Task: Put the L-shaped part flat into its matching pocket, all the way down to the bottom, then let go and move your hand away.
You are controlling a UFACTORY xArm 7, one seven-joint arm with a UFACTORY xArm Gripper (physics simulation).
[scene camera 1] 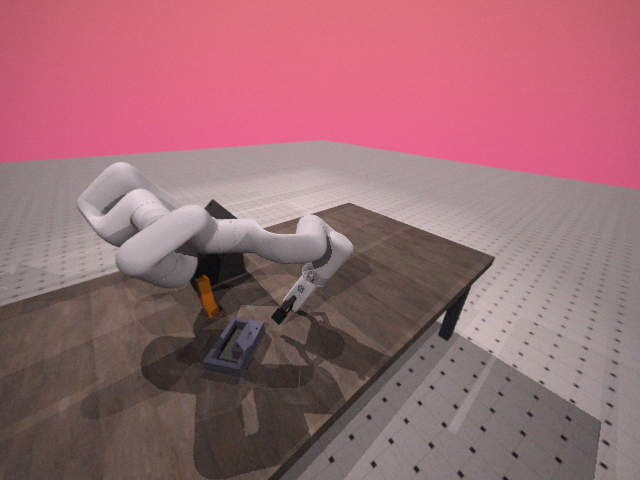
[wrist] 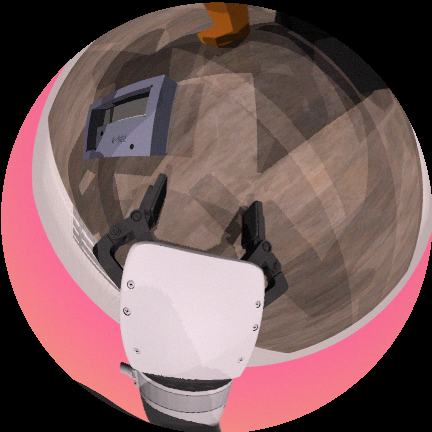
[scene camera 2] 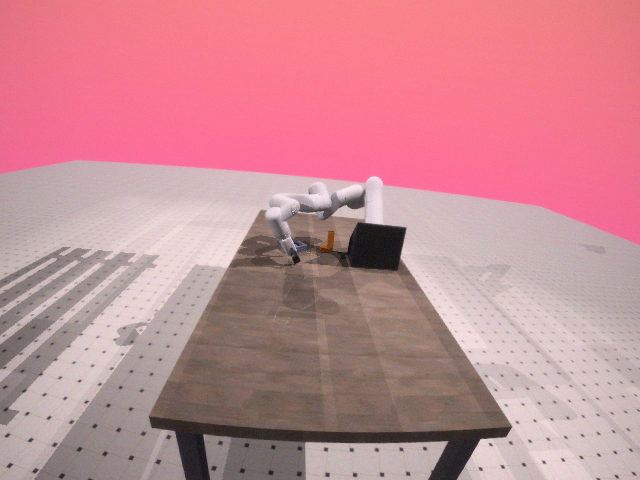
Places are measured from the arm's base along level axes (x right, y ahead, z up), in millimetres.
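Where they show: gripper, fingertip midpoint: (scene camera 1: 283, 312) (wrist: 208, 195) (scene camera 2: 293, 256); arm's base, origin of the base link: (scene camera 2: 373, 233).
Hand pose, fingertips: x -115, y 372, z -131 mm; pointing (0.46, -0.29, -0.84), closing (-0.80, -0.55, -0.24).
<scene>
Each offset is from my fingertips to the top centre of the thing. Level surfaces: height alone.
The orange L-shaped part {dx +172, dy -149, dz +90 mm} (scene camera 1: 206, 297) (scene camera 2: 329, 241) (wrist: 226, 21) is outside the tray, between it and the black base block. In scene camera 2 its long leg points up and its short leg points left at the bottom; in scene camera 1 it looks tilted. In the wrist view it is partly cut off at the top edge. The blue-grey tray {dx +147, dy +34, dz +16 mm} (scene camera 1: 252, 332) (scene camera 2: 301, 248) (wrist: 135, 135) lies on the table with its pocket {dz -15 mm} (scene camera 1: 227, 353) (wrist: 129, 108) empty and facing up. My gripper (scene camera 1: 279, 314) (scene camera 2: 295, 257) (wrist: 208, 195) is open and empty, tilted low over the table beside the tray, apart from the part.
The black base block (scene camera 1: 222, 269) (scene camera 2: 377, 246) (wrist: 340, 55) stands near the part at the table's side. My white arm (scene camera 1: 281, 246) (scene camera 2: 305, 202) reaches across above the table (scene camera 1: 403, 242) (scene camera 2: 330, 361) (wrist: 320, 200). The table's long edge runs beyond the tray on the side away from the base block.
</scene>
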